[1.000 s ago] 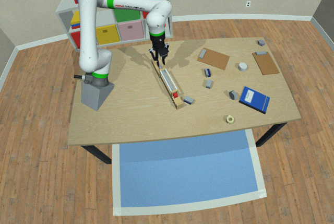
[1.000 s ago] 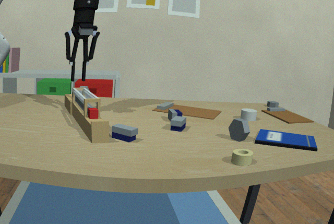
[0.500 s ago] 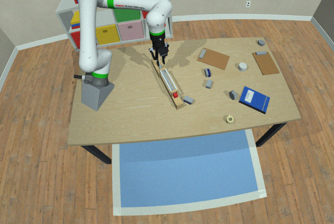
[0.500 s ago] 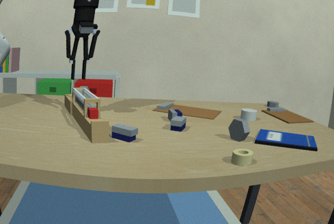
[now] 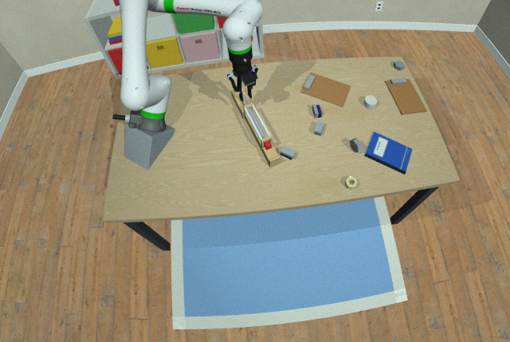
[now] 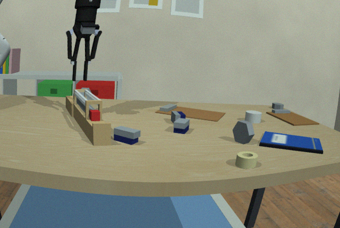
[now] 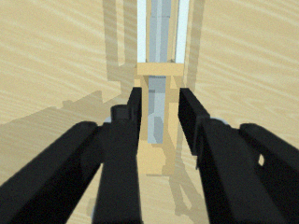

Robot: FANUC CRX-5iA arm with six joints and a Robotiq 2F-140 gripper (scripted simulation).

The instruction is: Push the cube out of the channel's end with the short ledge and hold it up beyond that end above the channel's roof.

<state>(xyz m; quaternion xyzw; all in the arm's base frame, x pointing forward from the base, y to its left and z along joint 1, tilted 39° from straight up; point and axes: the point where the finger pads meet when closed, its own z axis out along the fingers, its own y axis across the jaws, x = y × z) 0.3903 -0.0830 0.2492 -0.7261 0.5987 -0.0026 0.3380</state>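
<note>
My gripper is now 7 cm short of the red cube, 23 cm to the left of it and 9 cm above it. Round my hand: tape roll: 41 cm ahead, 43 cm to the right, 14 cm below; grey-and-blue block: 16 cm ahead, 25 cm to the right, 14 cm below; wooden channel: 4 cm ahead, 12 cm to the right, 10 cm below.
</note>
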